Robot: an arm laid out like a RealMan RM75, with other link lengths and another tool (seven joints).
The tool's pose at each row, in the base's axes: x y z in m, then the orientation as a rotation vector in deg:
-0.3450 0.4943 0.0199 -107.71 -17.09 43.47
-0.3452 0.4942 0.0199 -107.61 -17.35 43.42
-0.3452 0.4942 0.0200 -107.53 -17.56 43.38
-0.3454 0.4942 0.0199 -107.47 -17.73 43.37
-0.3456 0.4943 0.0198 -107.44 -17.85 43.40
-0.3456 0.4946 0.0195 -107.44 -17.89 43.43
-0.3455 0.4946 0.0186 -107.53 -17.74 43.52
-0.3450 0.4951 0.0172 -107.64 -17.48 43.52
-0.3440 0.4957 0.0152 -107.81 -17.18 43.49
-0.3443 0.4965 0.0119 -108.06 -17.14 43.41
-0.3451 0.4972 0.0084 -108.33 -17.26 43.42
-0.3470 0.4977 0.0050 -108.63 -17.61 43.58
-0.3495 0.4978 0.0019 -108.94 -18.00 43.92
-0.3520 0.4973 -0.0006 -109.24 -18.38 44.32
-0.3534 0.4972 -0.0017 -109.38 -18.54 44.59
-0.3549 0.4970 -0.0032 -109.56 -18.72 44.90
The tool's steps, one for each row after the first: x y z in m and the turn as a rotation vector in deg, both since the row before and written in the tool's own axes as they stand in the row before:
-0.0002 0.0001 0.0001 0.01 -0.10 -0.22
0.0000 -0.0001 0.0000 0.00 -0.08 -0.17
-0.0001 0.0001 0.0002 0.00 -0.08 -0.13
-0.0001 0.0001 0.0002 -0.02 -0.08 -0.07
0.0003 0.0001 0.0003 -0.02 -0.04 -0.01
0.0004 0.0008 0.0002 -0.04 0.02 0.17
0.0012 0.0010 0.0004 -0.01 0.14 0.19
0.0018 0.0014 0.0003 -0.05 0.19 0.22
0.0014 0.0026 0.0016 -0.21 0.12 0.06
0.0010 0.0029 0.0019 -0.29 -0.01 0.01
0.0000 0.0030 0.0025 -0.41 -0.21 -0.05
-0.0007 0.0030 0.0025 -0.45 -0.35 0.02
-0.0012 0.0027 0.0019 -0.44 -0.38 0.06
-0.0007 0.0012 0.0011 -0.21 -0.23 0.08
-0.0007 0.0016 0.0013 -0.25 -0.26 0.10

